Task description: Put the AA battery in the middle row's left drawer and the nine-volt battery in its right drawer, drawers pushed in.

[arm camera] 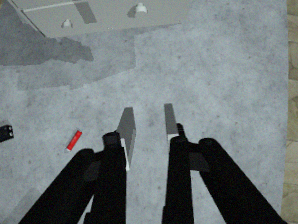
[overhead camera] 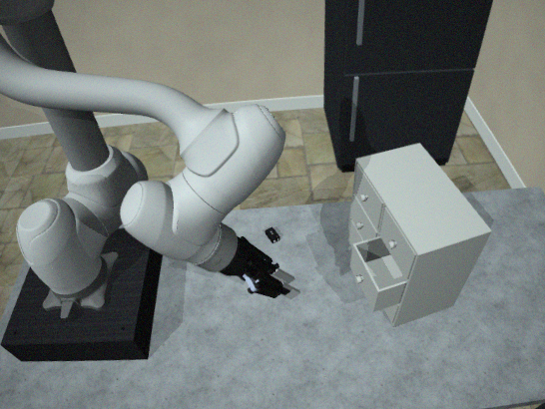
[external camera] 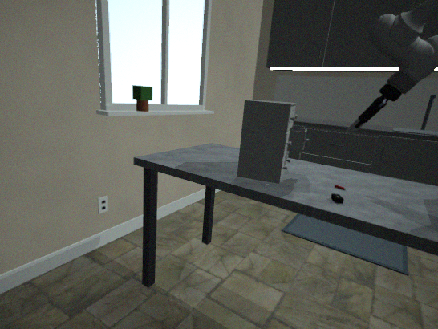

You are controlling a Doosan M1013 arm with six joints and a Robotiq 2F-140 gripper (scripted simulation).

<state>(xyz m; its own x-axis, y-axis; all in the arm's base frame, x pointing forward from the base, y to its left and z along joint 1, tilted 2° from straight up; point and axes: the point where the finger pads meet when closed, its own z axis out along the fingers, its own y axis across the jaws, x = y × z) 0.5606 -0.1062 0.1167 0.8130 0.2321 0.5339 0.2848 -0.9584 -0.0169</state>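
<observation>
Right now the black nine-volt battery is 4 cm behind my hand, 32 cm to the left of it and 24 cm below it.
</observation>
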